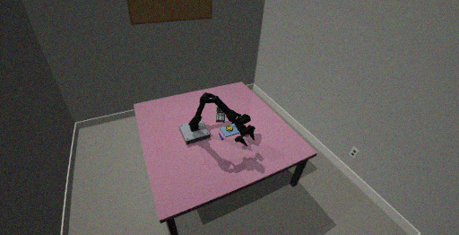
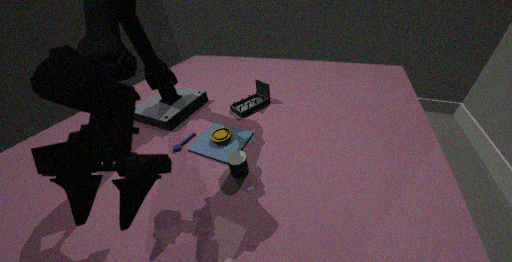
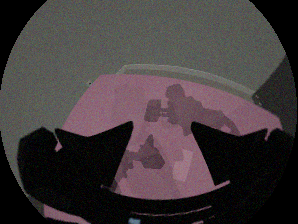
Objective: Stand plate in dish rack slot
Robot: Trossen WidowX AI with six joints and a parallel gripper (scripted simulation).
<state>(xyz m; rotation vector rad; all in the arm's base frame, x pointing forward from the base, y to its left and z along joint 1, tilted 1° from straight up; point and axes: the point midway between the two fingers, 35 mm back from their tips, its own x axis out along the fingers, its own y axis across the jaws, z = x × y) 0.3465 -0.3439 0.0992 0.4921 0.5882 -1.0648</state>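
The yellow plate lies 6 cm behind my gripper tip, 31 cm to the left of it and 9 cm below it. The rest, counted from my gripper tip: dish rack 8 cm behind, 50 cm to the left, 8 cm below; then blue spoon 16 cm behind, 24 cm to the left, 10 cm below; then blue mat 5 cm behind, 30 cm to the left, 11 cm below.
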